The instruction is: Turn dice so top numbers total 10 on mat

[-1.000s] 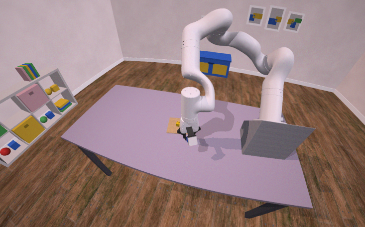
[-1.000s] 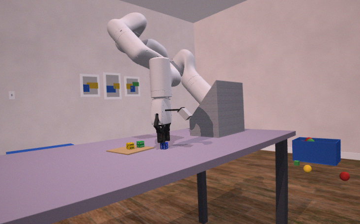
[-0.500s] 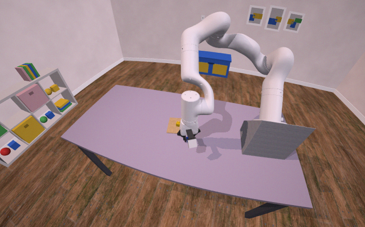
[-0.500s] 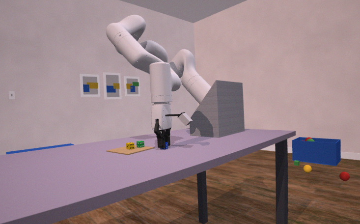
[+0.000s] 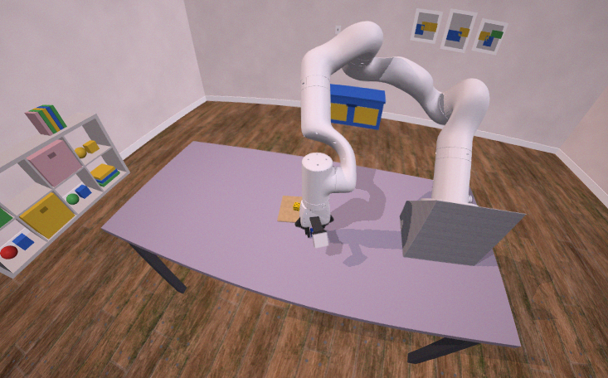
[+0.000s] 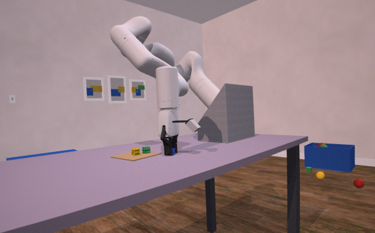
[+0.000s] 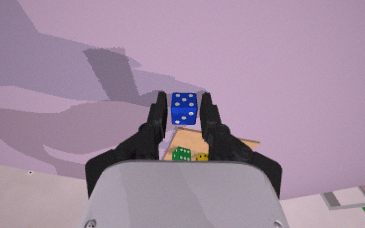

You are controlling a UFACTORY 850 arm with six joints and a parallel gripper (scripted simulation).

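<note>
Now: the blue die 10 mm below my hand. From my hand the other things lie so: tan mat 90 mm ahead, 110 mm to the right, 20 mm below; then green die 50 mm ahead, 100 mm to the right, 10 mm below; then yellow die 90 mm ahead, 110 mm to the right, 10 mm below.
</note>
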